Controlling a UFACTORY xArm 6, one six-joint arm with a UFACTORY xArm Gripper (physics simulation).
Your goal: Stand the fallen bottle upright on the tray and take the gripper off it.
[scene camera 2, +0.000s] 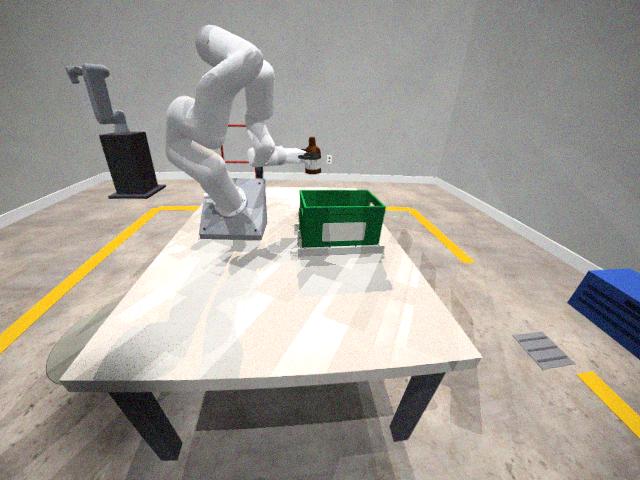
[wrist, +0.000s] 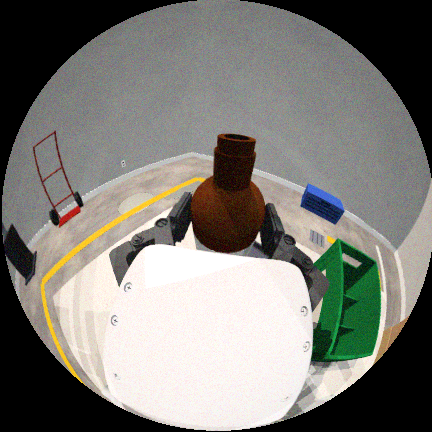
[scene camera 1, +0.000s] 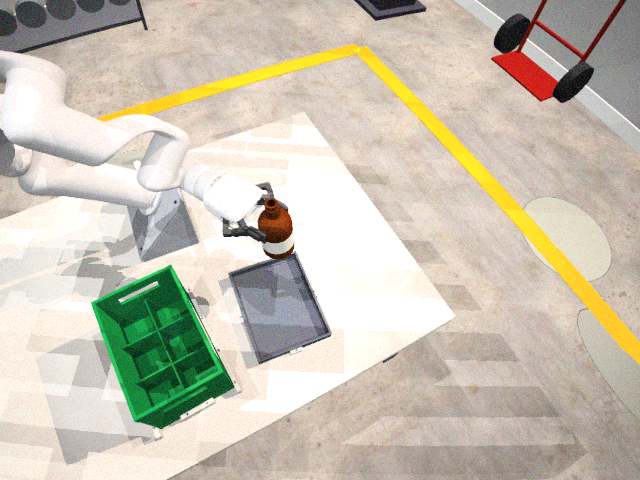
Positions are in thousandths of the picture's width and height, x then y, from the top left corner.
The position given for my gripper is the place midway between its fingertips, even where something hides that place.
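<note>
Brown bottle (scene camera 1: 429, 461), (wrist: 527, 485). My gripper (scene camera 1: 434, 470), (wrist: 527, 483).
</note>
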